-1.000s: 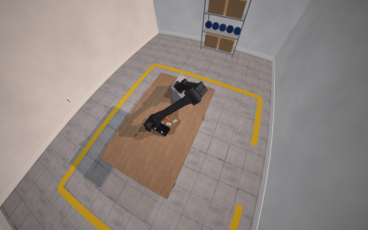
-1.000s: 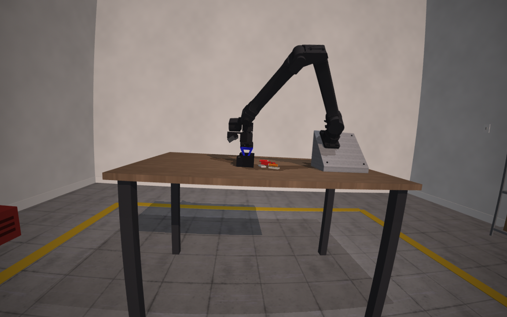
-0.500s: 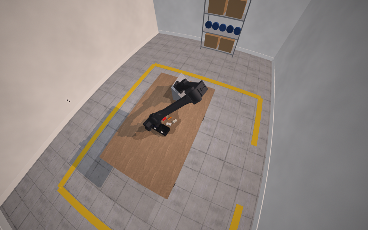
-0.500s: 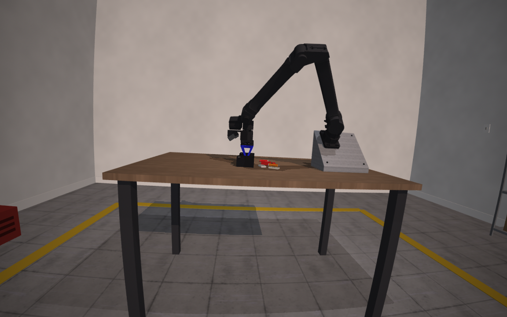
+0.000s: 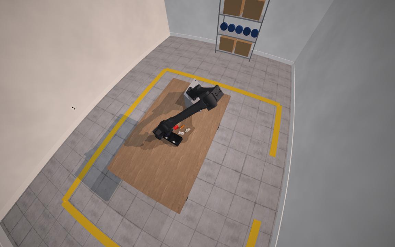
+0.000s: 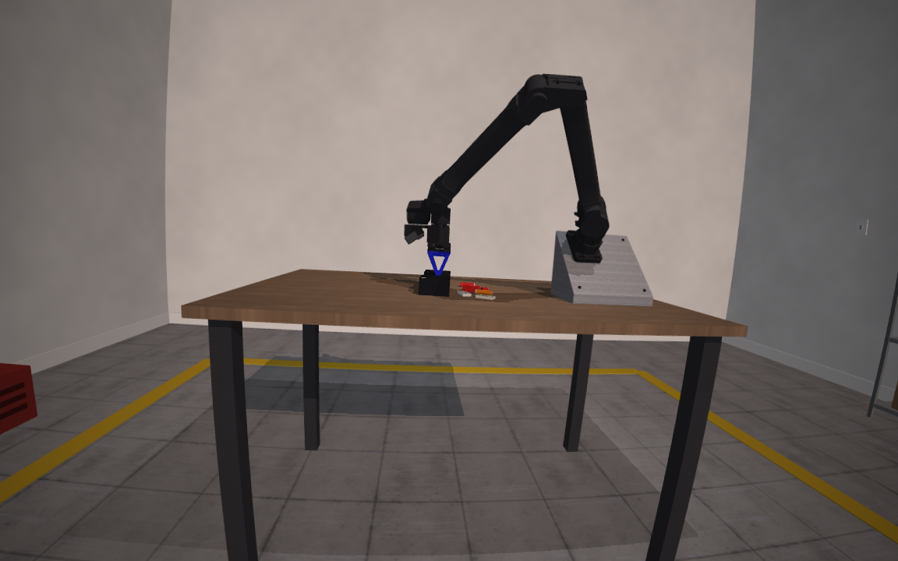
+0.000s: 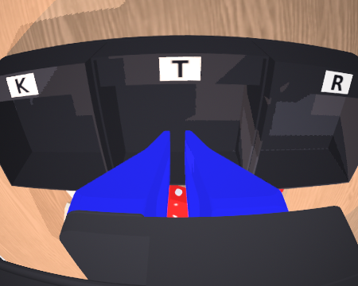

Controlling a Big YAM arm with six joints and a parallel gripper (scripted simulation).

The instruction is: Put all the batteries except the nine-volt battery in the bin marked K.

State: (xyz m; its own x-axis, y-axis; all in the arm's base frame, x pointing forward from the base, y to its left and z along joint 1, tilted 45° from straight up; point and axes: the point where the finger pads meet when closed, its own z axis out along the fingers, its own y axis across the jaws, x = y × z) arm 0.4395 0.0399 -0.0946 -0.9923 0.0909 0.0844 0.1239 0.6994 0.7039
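My gripper is now 30 mm above the black bin. From my hand the other things lie so: red nine-volt battery 90 mm behind, 10 mm to the left, 40 mm below; then red cylindrical battery 100 mm behind, 70 mm to the right, 40 mm below; then orange cylindrical battery 130 mm behind, 70 mm to the left, 40 mm below.
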